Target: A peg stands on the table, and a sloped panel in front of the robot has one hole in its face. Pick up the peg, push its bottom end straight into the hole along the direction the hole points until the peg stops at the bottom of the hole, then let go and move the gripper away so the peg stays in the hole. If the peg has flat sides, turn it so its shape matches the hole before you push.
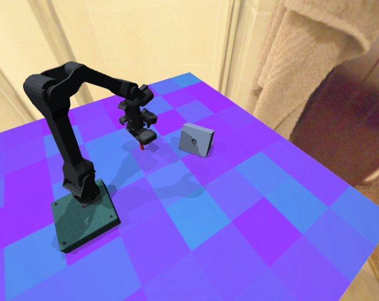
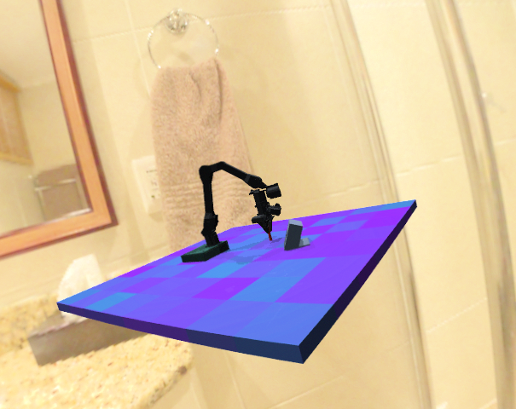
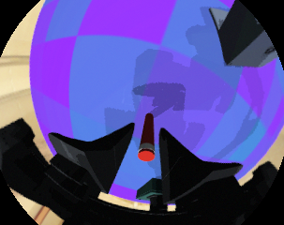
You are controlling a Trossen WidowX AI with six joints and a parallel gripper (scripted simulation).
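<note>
The panel lies 21 cm ahead of my gripper tip and 12 cm to the right of it. The rest, counted from my gripper tip: red round peg 2 cm above.
</note>
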